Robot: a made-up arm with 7 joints. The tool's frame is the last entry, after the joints.
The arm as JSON. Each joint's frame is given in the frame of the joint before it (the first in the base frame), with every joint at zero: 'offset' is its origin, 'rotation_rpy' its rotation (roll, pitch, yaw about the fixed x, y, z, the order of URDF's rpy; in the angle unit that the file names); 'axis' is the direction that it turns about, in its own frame. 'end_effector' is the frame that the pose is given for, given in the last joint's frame.
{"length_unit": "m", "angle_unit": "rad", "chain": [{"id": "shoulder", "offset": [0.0, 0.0, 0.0], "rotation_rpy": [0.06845, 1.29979, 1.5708], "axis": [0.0, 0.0, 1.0]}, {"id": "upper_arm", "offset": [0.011, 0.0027, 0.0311], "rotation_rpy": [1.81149, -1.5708, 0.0], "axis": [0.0, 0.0, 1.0]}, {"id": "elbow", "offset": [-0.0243, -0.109, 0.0], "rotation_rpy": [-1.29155, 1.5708, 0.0], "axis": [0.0, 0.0, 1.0]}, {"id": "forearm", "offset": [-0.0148, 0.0, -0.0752], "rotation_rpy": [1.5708, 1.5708, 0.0], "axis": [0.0, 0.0, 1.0]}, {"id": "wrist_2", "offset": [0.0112, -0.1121, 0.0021], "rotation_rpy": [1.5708, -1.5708, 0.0], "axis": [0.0, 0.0, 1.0]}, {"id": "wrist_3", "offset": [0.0, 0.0, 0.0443], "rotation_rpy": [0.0, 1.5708, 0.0], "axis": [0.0, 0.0, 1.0]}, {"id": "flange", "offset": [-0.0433, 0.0, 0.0], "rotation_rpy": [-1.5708, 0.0, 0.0], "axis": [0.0, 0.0, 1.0]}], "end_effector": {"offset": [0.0, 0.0, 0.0], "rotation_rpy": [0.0, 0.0, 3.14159]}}
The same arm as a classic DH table. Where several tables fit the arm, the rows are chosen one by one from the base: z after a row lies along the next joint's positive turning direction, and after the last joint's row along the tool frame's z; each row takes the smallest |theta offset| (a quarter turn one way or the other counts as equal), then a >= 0, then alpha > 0; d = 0 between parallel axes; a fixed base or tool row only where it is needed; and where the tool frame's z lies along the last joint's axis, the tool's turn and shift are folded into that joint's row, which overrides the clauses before.
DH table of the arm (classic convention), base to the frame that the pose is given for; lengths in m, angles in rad. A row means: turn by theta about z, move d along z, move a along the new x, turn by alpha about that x. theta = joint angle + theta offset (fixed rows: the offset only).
base (fixed): a 0, alpha -1.3004, d 0, theta offset -0.071
shoulder: a -0.0113, alpha -1.5708, d 0.0311, theta offset -1.3111
upper_arm: a -0.0067, alpha 1.5708, d 0, theta offset 1.2915
elbow: a 0.0148, alpha -1.5708, d -0.1867, theta offset 1.5708
forearm: a 0.0112, alpha 1.5708, d 0.0021, theta offset 1.5708
wrist_2: a 0, alpha -1.5708, d 0.1564, theta offset 0
wrist_3: a 0.0433, alpha 1.5708, d 0, theta offset -1.5708
flange: a 0, alpha 0, d 0, theta offset 0

